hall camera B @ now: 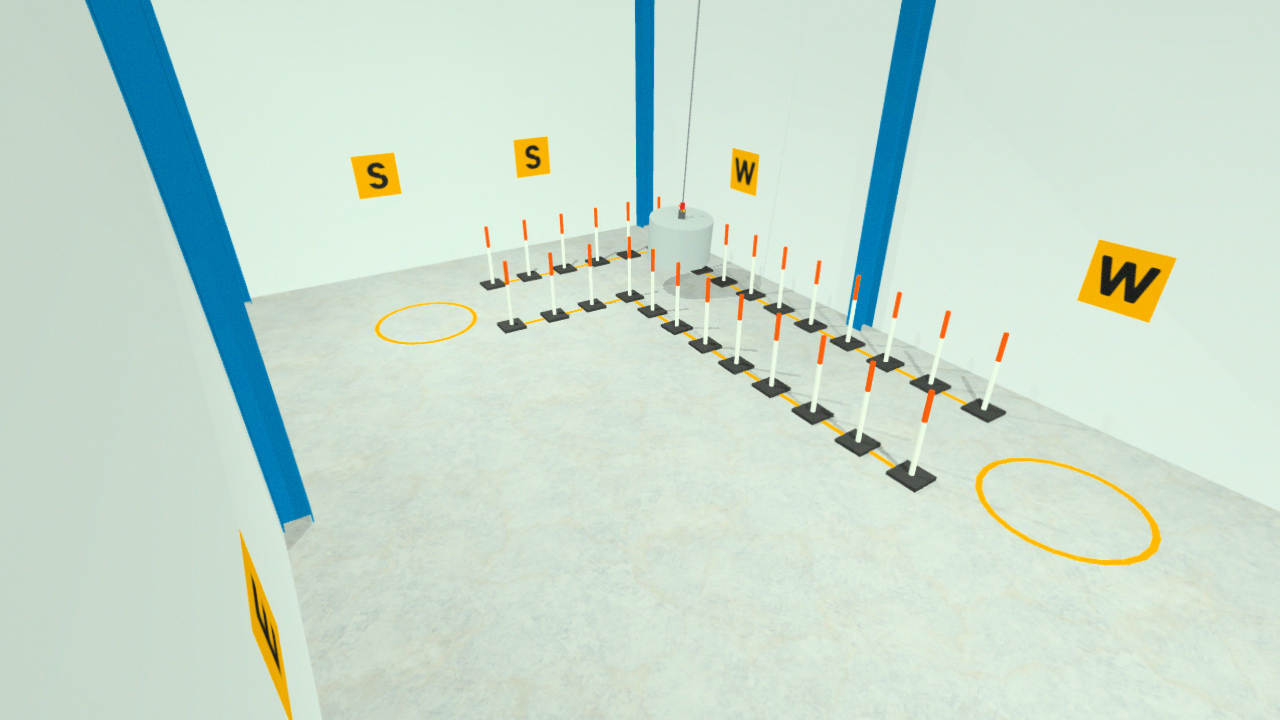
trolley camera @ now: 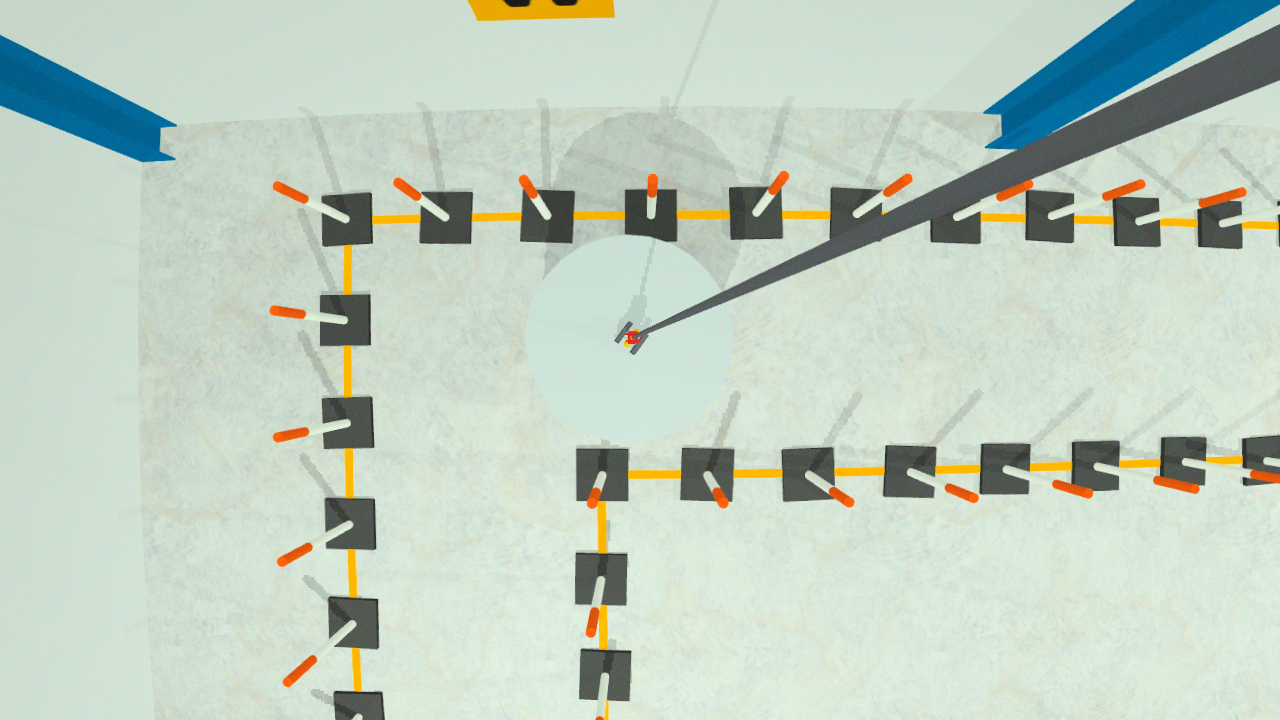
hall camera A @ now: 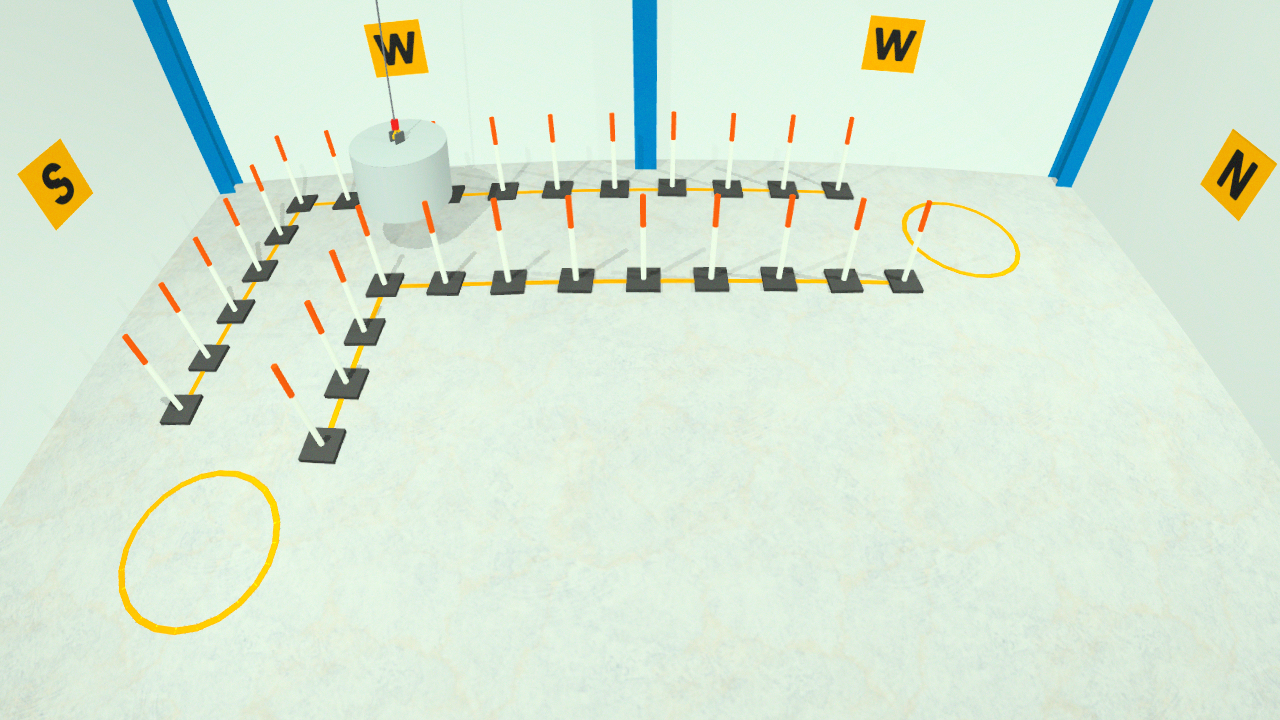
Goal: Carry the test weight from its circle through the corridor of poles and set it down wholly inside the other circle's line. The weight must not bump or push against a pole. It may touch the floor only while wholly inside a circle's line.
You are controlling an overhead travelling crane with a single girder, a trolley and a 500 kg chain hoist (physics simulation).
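Note:
The test weight (hall camera A: pixel 400 183) (hall camera B: pixel 680 240) (trolley camera: pixel 581 376), a pale grey cylinder, hangs upright above the floor in the corridor, near the inner corner pole (hall camera A: pixel 384 284) (hall camera B: pixel 629 296) (trolley camera: pixel 602 488). My gripper (hall camera A: pixel 396 136) (hall camera B: pixel 682 213) (trolley camera: pixel 631 338) is shut on its top. In the trolley view the weight lies between the two rows; its upper edge overlaps a wall-side pole base (trolley camera: pixel 650 223). No contact with a pole shows. One yellow circle (hall camera A: pixel 174 631) (hall camera B: pixel 422 342) lies beyond the short leg, the other (hall camera A: pixel 984 275) (hall camera B: pixel 1026 460) beyond the long leg.
Orange-and-white poles on dark bases, joined by yellow lines, edge the L-shaped corridor. The W wall (hall camera A: pixel 769 98) (hall camera B: pixel 1029 161) stands close behind the outer row. Blue columns (hall camera A: pixel 644 89) (hall camera B: pixel 886 179) stand along it. The chain (hall camera A: pixel 385 62) (hall camera B: pixel 691 98) leans slightly in both hall views.

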